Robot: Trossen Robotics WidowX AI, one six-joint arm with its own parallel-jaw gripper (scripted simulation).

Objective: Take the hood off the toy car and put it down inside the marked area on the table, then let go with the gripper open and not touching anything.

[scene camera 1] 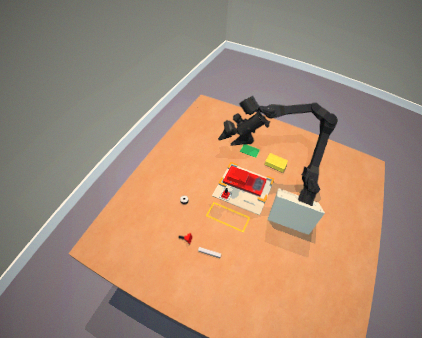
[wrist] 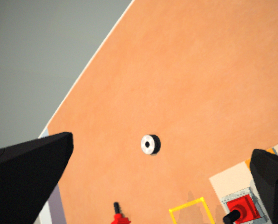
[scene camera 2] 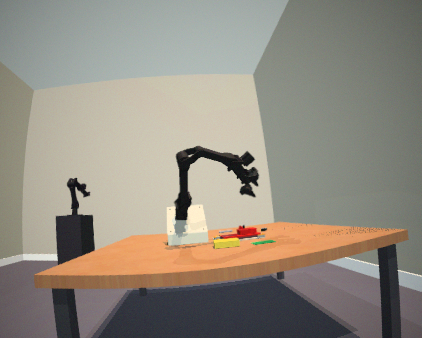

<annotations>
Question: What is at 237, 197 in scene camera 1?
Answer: A pale base plate.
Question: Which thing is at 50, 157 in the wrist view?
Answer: My gripper.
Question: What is my gripper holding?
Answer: Nothing.
</annotations>
